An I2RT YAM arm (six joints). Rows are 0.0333 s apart.
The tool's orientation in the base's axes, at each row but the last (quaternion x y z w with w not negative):
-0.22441, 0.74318, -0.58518, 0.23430
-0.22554, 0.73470, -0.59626, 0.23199
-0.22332, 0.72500, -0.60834, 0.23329
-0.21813, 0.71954, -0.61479, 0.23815
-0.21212, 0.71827, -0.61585, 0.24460
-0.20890, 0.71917, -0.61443, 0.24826
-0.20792, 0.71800, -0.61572, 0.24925
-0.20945, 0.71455, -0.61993, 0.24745
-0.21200, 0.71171, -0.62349, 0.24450
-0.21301, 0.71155, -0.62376, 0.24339
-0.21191, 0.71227, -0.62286, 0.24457
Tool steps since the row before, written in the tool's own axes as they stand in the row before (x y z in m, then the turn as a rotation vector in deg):
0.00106, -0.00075, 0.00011, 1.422, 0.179, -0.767
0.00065, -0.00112, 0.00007, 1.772, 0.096, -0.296
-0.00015, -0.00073, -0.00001, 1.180, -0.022, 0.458
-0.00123, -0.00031, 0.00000, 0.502, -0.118, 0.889
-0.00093, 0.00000, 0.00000, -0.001, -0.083, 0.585
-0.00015, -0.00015, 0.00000, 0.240, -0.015, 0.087
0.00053, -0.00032, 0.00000, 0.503, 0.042, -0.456
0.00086, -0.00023, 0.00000, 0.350, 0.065, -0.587
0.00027, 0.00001, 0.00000, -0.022, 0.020, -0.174
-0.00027, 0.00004, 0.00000, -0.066, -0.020, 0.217
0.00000, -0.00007, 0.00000, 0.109, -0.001, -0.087
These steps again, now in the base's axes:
-0.00073, -0.00089, 0.00062, -1.602, -0.239, -0.139
-0.00041, -0.00066, 0.00104, -1.587, -0.831, -0.168
0.00014, -0.00002, 0.00073, -0.654, -1.077, -0.126
0.00098, 0.00070, 0.00040, 0.148, -1.016, -0.037
0.00074, 0.00056, 0.00008, 0.359, -0.469, 0.011
0.00012, 0.00007, 0.00016, -0.136, -0.216, -0.020
-0.00042, -0.00037, 0.00026, -0.677, 0.058, -0.039
-0.00068, -0.00055, 0.00015, -0.636, 0.256, -0.033
-0.00021, -0.00016, -0.00003, -0.089, 0.152, 0.000
0.00021, 0.00017, -0.00002, 0.185, -0.133, 0.003
0.00000, -0.00001, 0.00007, -0.139, 0.002, 0.001

